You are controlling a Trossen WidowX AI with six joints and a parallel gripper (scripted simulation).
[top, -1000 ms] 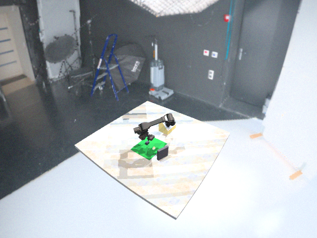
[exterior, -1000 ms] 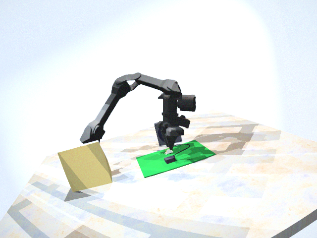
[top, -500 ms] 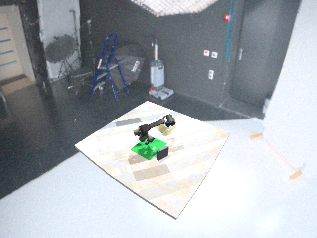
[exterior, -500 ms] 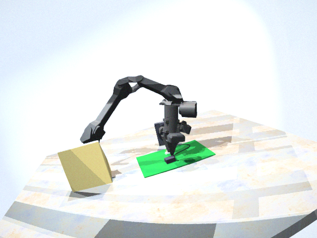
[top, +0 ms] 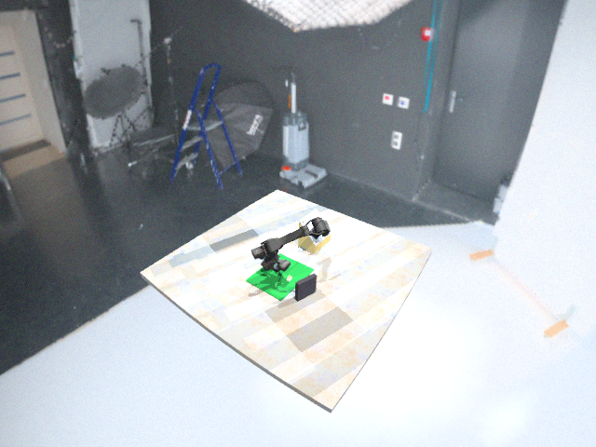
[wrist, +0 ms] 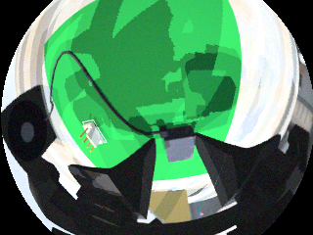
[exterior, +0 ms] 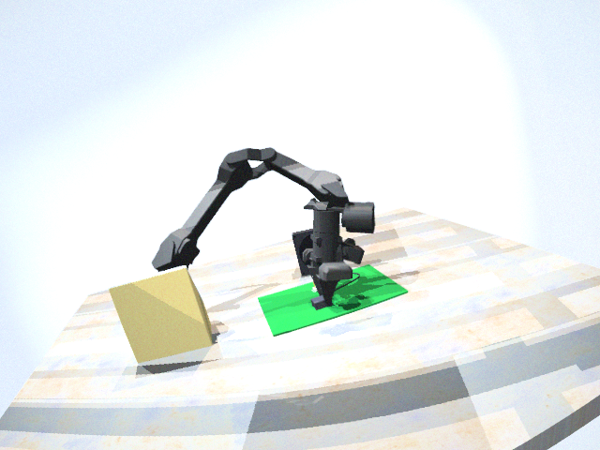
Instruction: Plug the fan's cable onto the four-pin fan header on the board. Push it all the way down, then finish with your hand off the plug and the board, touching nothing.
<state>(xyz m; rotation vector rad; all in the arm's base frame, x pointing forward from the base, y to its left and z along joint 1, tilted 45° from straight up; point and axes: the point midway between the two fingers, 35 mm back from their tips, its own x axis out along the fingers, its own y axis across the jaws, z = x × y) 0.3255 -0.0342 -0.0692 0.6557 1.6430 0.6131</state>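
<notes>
The green board lies 40 mm to the left of my gripper tip, 30 mm below it and 20 mm ahead of it. Round my gripper tip: black fan 220 mm to the left, 80 mm ahead, 50 mm above; dark fan plug 10 mm behind.
</notes>
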